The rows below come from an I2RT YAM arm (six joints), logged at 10 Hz.
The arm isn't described. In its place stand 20 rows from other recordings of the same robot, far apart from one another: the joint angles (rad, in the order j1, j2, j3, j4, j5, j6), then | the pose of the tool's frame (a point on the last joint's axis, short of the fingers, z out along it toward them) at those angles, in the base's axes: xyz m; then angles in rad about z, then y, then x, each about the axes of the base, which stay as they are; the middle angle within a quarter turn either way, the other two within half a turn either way.
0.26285 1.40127 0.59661 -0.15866 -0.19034 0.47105 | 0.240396, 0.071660, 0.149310, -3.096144, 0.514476, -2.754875
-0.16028 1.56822 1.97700 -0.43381 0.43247 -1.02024 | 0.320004, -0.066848, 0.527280, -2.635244, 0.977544, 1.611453
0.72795 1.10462 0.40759 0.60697 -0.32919 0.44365 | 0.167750, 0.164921, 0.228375, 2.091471, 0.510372, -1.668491
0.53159 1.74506 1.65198 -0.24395 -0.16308 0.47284 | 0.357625, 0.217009, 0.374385, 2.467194, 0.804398, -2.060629
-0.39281 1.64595 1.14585 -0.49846 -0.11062 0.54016 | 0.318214, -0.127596, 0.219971, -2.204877, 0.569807, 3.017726
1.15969 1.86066 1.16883 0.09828 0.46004 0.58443 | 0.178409, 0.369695, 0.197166, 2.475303, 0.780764, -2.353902
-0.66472 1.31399 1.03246 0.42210 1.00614 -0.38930 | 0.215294, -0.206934, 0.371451, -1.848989, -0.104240, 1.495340
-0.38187 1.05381 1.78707 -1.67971 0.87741 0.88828 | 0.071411, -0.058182, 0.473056, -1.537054, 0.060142, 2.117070
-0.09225 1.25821 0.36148 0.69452 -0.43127 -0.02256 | 0.243124, -0.007547, 0.189386, 2.101112, 1.180117, -2.070414
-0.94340 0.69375 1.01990 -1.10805 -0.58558 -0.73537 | 0.076654, -0.072193, 0.344596, -3.055669, 0.918311, 2.884659
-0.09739 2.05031 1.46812 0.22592 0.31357 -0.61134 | 0.477170, -0.057652, 0.225508, -2.922080, 1.029977, 2.271065
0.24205 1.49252 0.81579 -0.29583 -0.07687 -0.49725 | 0.280507, 0.072071, 0.179562, 2.307457, 0.554769, -2.892989
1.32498 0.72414 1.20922 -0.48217 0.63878 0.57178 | 0.048227, 0.105004, 0.456014, 2.141459, 0.884595, -1.567109
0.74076 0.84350 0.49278 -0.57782 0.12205 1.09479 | 0.121492, 0.105230, 0.195326, -2.852992, 0.547918, -2.768189
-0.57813 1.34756 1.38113 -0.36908 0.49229 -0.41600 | 0.245315, -0.180159, 0.404446, -2.298658, 0.454045, 1.899552
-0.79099 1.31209 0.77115 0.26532 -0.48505 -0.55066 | 0.219151, -0.198009, 0.265280, -2.669386, 1.194648, 2.285499
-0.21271 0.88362 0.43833 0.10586 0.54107 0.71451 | 0.189698, -0.059729, 0.231409, -1.317011, 0.749542, 1.971295
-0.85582 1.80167 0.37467 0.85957 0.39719 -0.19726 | 0.163327, -0.209122, 0.079207, -2.137421, 0.219478, 2.103434
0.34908 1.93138 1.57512 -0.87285 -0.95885 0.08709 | 0.361524, 0.162600, 0.242317, 2.754670, -0.099249, -2.145909
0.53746 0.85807 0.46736 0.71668 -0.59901 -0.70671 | 0.156984, 0.116927, 0.308522, 0.561652, 0.393518, -1.280368
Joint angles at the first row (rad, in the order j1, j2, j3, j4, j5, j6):
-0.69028, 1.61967, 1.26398, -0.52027, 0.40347, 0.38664
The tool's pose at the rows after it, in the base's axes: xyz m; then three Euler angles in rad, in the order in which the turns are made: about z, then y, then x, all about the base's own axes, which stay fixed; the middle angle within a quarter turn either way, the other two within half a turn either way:
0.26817, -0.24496, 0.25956, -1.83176, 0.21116, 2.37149
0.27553, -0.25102, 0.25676, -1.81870, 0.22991, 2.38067
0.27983, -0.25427, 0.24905, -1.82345, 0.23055, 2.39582
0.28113, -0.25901, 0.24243, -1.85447, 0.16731, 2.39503
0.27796, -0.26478, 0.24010, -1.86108, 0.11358, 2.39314
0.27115, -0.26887, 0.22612, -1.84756, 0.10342, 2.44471
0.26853, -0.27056, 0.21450, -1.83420, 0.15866, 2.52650
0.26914, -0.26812, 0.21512, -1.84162, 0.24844, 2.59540
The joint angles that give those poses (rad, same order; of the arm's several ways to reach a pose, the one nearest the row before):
-0.70254, 1.66111, 1.27924, -0.48177, 0.39425, 0.37429
-0.70409, 1.69642, 1.30691, -0.46945, 0.37283, 0.38651
-0.70409, 1.72411, 1.31151, -0.45865, 0.36353, 0.38964
-0.70712, 1.75625, 1.33142, -0.48604, 0.41249, 0.37128
-0.72095, 1.77324, 1.34837, -0.51536, 0.44790, 0.36661
-0.74389, 1.78699, 1.32090, -0.51692, 0.41136, 0.38643
-0.76079, 1.79932, 1.29937, -0.50935, 0.30863, 0.40646
-0.76544, 1.79024, 1.29313, -0.50775, 0.19390, 0.40807

